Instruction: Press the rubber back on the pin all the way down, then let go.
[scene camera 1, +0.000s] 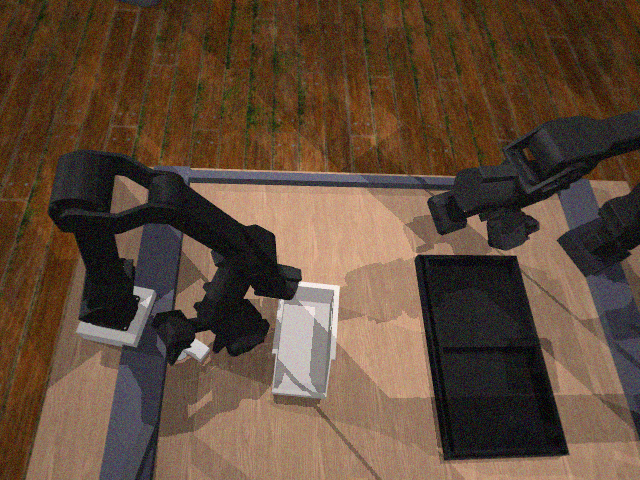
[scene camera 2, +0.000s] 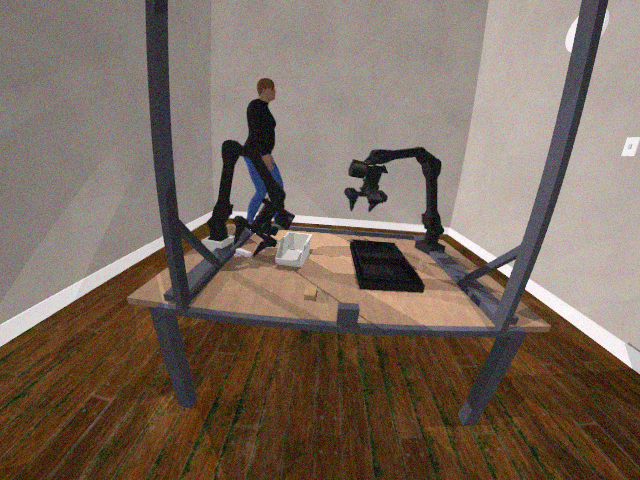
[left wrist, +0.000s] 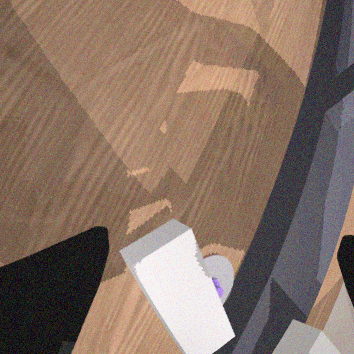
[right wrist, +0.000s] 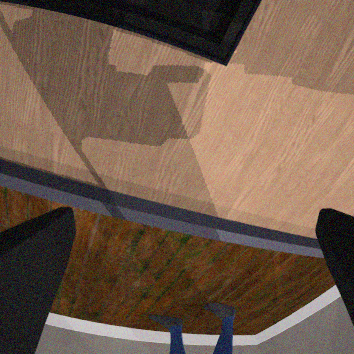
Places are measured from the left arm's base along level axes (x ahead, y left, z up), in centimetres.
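Pixels of known places: left gripper, between the fingertips: (scene camera 1: 193, 357) (scene camera 2: 244, 250) (left wrist: 230, 245); right gripper, between the fingertips: (scene camera 2: 360, 211) (right wrist: 200, 222); left arm's base, origin of its link: (scene camera 1: 116, 310) (scene camera 2: 218, 237); right arm's base, origin of its link: (scene camera 1: 598, 243) (scene camera 2: 430, 243).
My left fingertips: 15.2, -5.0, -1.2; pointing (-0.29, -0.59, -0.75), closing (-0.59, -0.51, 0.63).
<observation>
Ahead of a thing's pixels: the offset from my left fingertips to its middle, as dx, dy, dz. "spot": to the spot under its first point.
The pin shows in the left wrist view as a pale grey disc @[-3.5, +1.3, -2.4] (left wrist: 223, 271) lying on the table, with a small purple rubber back @[spot: -3.2, +1.1, -2.1] (left wrist: 217, 288) on it. A white block @[-1.8, +2.5, -2.1] (left wrist: 185, 295) (scene camera 1: 197, 351) (scene camera 2: 241, 253) partly covers both; how far down the rubber back sits cannot be seen. My left gripper (scene camera 1: 203, 348) (scene camera 2: 247, 248) (left wrist: 230, 245) is open and empty, tilted low over the block, with its fingers on either side of it in the left wrist view. My right gripper (scene camera 1: 478, 231) (scene camera 2: 361, 209) (right wrist: 200, 222) is open and empty, high above the table's far side.
A white open box @[+18.1, +6.8, +0.7] (scene camera 1: 334, 310) (scene camera 2: 280, 264) stands right of the left gripper. A black divided tray @[+51.4, +12.9, -1.1] (scene camera 1: 429, 335) (scene camera 2: 391, 284) lies farther right. A small yellow block @[+31.3, -15.6, -2.2] (scene camera 2: 310, 293) lies near the front. A dark frame rail @[spot: -8.1, -5.7, -0.9] (scene camera 1: 136, 382) (left wrist: 280, 185) runs beside the pin. A person (scene camera 2: 261, 126) stands behind the table.
</observation>
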